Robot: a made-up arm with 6 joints.
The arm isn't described. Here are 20 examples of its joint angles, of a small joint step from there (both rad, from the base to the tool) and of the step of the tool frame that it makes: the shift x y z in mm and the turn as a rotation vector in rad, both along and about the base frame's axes.
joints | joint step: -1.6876 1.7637 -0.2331 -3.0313 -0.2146 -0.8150 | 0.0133 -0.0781 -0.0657 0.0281 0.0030 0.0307
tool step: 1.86 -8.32 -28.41 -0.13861 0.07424 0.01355
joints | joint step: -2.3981 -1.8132 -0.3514 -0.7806 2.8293 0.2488 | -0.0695 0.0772 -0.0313 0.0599 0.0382 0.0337
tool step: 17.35 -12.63 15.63 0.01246 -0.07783 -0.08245
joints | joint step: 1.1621 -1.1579 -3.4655 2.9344 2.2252 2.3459 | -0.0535 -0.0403 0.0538 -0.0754 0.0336 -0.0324
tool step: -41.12 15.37 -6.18 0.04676 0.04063 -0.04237
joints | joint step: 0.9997 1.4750 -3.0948 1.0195 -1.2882 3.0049 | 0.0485 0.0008 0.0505 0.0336 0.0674 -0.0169
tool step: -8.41 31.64 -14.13 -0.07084 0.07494 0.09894
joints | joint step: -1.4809 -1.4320 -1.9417 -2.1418 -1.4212 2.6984 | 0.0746 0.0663 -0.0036 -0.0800 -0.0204 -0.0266
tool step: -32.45 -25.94 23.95 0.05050 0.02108 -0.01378
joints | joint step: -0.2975 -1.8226 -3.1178 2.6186 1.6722 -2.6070 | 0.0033 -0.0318 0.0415 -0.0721 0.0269 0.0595
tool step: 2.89 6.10 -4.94 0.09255 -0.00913 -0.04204
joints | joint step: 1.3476 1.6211 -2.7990 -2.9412 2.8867 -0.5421 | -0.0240 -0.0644 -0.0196 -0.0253 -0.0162 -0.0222
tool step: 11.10 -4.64 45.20 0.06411 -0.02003 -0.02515
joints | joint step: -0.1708 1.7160 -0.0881 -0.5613 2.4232 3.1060 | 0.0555 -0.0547 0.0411 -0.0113 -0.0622 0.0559
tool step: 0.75 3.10 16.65 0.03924 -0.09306 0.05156
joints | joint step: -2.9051 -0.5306 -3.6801 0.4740 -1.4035 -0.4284 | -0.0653 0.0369 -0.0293 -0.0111 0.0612 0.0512
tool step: 5.80 -24.68 6.63 0.04149 -0.03180 -0.12915
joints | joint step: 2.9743 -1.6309 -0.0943 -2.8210 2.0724 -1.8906 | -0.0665 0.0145 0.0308 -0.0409 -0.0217 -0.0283
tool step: -13.99 -9.15 -5.73 0.00991 -0.07694 -0.08737
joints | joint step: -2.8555 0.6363 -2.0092 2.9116 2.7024 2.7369 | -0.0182 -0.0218 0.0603 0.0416 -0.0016 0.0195
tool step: -5.03 14.14 -2.71 -0.01269 -0.04705 -0.01575
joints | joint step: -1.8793 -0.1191 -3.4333 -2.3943 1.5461 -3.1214 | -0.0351 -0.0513 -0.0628 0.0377 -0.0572 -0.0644
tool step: 26.34 43.80 -24.77 -0.02376 0.01802 -0.00152
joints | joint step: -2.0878 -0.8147 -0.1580 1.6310 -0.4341 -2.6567 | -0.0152 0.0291 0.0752 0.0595 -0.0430 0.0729
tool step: 7.27 19.56 -29.07 0.02986 -0.10025 -0.12724
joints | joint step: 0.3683 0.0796 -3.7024 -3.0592 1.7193 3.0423 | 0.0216 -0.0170 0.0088 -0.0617 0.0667 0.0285
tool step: -8.55 -0.54 -11.38 0.03699 -0.06734 -0.04899
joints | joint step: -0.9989 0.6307 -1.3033 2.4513 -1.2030 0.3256 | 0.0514 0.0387 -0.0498 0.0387 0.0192 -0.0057
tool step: 28.25 0.87 -14.15 0.00108 -0.04219 0.03298
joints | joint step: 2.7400 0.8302 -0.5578 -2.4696 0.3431 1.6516 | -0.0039 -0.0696 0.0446 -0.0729 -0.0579 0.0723
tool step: 10.27 -5.40 24.48 -0.05074 0.01263 -0.01338
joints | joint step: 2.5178 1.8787 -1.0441 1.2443 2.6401 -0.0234 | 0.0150 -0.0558 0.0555 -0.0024 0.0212 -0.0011
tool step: -8.67 4.46 20.35 -0.01544 0.00355 0.00096
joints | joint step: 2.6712 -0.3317 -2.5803 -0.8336 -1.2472 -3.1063 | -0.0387 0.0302 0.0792 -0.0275 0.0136 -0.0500
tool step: -45.87 15.09 11.99 -0.06336 -0.06021 -0.09229
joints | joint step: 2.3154 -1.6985 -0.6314 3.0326 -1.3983 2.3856 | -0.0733 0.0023 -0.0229 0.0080 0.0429 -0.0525
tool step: -12.00 -6.08 6.84 0.07015 0.00700 -0.03471
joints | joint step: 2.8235 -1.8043 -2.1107 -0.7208 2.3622 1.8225 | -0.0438 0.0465 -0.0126 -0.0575 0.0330 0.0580
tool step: -7.02 -15.50 14.36 -0.11013 0.00638 -0.08048
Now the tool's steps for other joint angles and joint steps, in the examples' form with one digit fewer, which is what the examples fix.
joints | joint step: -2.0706 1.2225 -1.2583 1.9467 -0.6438 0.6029 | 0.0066 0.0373 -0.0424 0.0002 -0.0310 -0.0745
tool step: -0.5 -4.1 -9.1 0.0497 -0.0106 0.0648
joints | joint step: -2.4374 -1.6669 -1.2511 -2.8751 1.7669 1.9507 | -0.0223 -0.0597 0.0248 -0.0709 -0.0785 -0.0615
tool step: 21.3 -9.8 -16.8 0.0141 -0.0604 -0.0906
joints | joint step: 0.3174 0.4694 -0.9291 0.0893 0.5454 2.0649 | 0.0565 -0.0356 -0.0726 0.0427 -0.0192 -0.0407
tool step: 17.1 35.3 40.4 0.0627 -0.1152 0.0588
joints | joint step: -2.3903 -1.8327 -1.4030 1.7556 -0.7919 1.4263 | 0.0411 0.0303 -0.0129 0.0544 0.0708 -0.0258
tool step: -22.4 -1.6 23.4 0.0681 0.0386 0.0703
